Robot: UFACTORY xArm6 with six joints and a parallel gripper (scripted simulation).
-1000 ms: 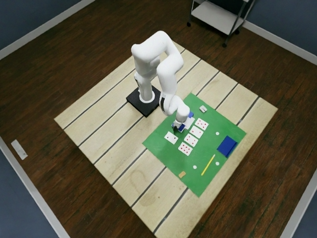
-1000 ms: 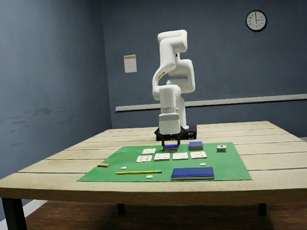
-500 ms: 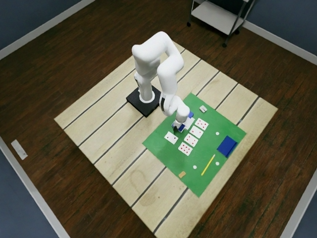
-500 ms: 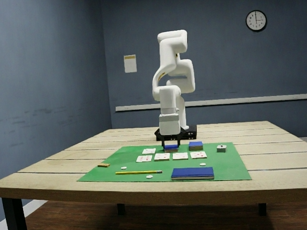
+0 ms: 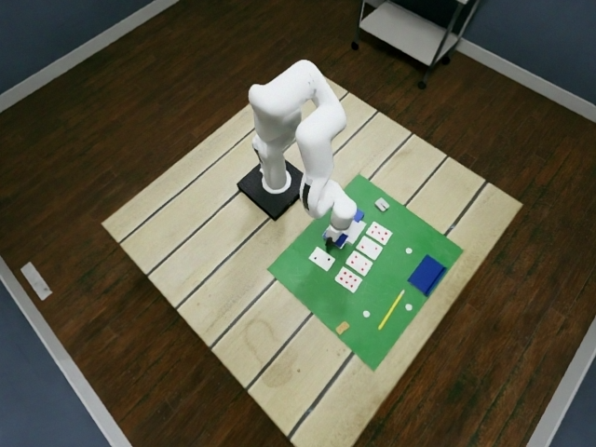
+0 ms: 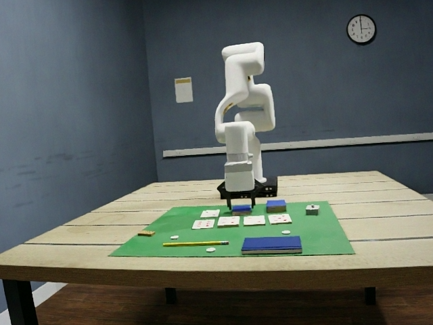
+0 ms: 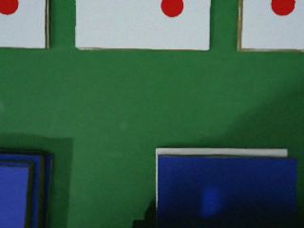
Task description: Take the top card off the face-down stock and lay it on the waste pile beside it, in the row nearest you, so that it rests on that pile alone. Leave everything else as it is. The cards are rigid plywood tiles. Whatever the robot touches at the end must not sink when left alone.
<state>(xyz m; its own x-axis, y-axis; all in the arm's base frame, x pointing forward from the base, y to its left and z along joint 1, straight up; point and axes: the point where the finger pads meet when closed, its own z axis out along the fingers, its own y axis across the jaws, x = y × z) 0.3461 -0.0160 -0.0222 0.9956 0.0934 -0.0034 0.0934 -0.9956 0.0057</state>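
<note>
Now: hand 20 mm short of the face-up card, 110 mm to the left of it and 20 mm above it. From my hand the other things lie so: yellow pencil: 340 mm ahead, 90 mm to the right, 20 mm below; green mat: 150 mm ahead, 40 mm below; grey block: 60 mm ahead, 240 mm to the left, 10 mm below.
</note>
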